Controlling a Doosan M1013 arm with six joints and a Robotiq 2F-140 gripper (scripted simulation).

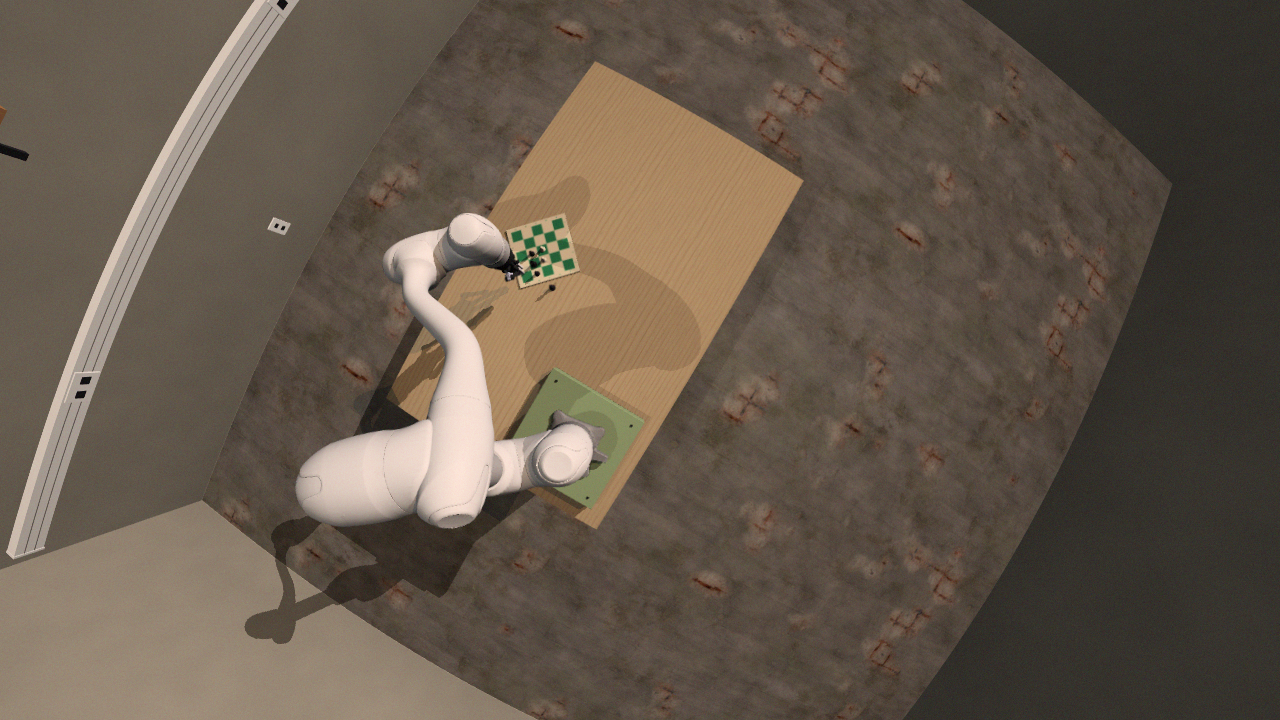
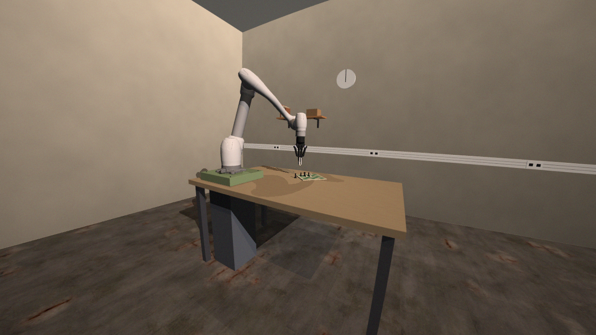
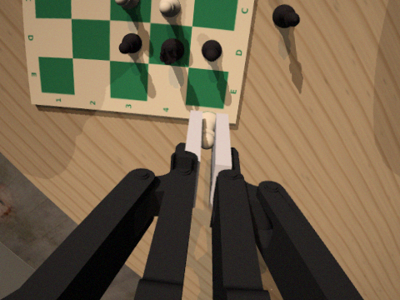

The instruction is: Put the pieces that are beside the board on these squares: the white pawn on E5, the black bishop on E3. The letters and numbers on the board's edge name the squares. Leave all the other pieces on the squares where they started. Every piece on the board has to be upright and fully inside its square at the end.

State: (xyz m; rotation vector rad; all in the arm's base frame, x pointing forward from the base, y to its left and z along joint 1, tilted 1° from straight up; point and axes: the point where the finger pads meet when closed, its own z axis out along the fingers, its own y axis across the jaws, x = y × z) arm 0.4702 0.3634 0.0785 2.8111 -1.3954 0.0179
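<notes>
The chessboard lies 110 mm ahead of my hand, 10 mm to the right of it and 140 mm below it.
</notes>
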